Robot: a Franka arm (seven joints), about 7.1 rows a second.
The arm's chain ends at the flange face. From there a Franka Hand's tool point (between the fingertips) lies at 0.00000 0.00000 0.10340 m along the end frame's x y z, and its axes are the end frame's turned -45 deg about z.
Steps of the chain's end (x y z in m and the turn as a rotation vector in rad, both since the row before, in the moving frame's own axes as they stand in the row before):
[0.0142, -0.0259, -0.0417, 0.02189, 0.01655, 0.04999]
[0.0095, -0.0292, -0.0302, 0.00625, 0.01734, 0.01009]
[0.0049, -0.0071, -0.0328, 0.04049, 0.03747, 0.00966]
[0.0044, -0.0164, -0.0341, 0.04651, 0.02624, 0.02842]
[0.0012, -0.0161, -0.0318, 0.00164, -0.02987, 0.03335]
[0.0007, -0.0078, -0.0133, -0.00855, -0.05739, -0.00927]
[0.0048, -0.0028, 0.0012, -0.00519, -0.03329, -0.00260]
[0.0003, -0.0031, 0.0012, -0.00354, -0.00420, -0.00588]
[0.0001, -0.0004, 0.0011, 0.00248, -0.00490, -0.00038]
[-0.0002, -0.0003, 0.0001, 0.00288, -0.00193, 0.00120]
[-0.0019, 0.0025, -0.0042, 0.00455, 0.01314, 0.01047]
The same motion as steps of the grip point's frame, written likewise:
[0.0312, -0.0086, -0.0417, 0.00378, 0.02718, 0.04999]
[0.0291, -0.0131, -0.0302, -0.00784, 0.01668, 0.01009]
[0.0142, -0.0017, -0.0330, 0.00214, 0.05513, 0.00966]
[0.0200, -0.0099, -0.0342, 0.01433, 0.05144, 0.02842]
[0.0102, -0.0129, -0.0318, 0.02228, -0.01996, 0.03335]
[0.0012, -0.0086, -0.0135, 0.03454, -0.04663, -0.00927]
[0.0026, -0.0006, 0.0011, 0.01987, -0.02721, -0.00260]
[0.0018, -0.0020, 0.0012, 0.00047, -0.00547, -0.00588]
[0.0002, -0.0008, 0.0011, 0.00522, -0.00171, -0.00038]
[0.0001, -0.0007, 0.0001, 0.00340, 0.00067, 0.00120]
[-0.0018, 0.0011, -0.0042, -0.00607, 0.01251, 0.01047]

